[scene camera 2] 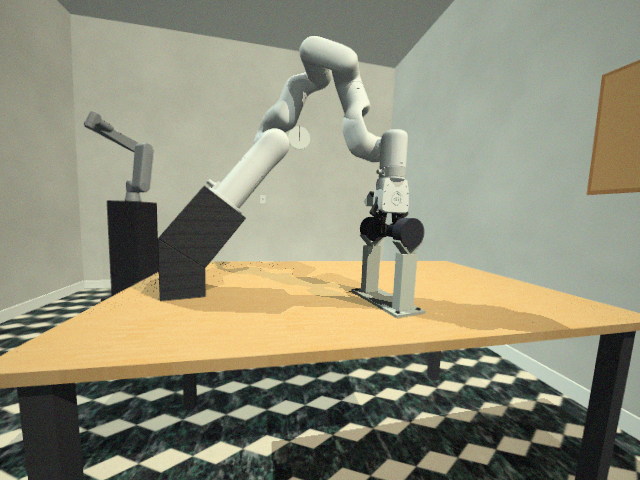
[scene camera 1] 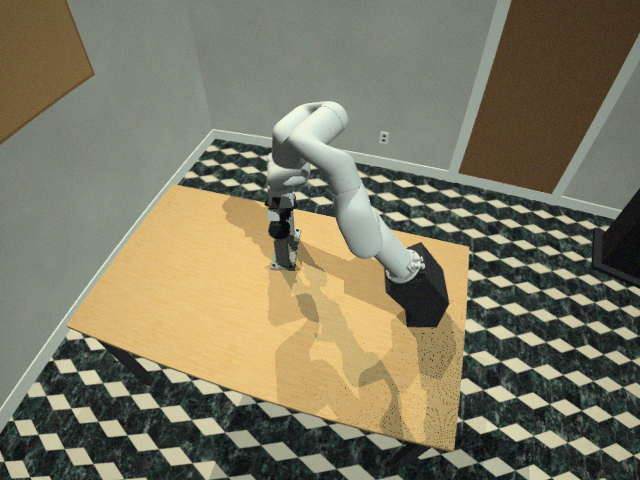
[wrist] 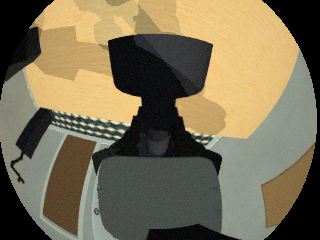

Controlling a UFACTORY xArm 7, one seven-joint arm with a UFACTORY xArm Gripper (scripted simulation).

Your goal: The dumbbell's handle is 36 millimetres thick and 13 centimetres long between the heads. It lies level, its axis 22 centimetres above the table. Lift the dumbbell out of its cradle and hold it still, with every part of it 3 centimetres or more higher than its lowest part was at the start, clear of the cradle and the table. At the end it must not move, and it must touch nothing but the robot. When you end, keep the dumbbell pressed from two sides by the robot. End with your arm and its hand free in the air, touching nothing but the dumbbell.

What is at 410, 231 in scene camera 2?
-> A black dumbbell.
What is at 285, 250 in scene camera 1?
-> A cradle.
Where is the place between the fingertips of my gripper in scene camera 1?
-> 282, 217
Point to a cradle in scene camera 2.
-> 401, 304
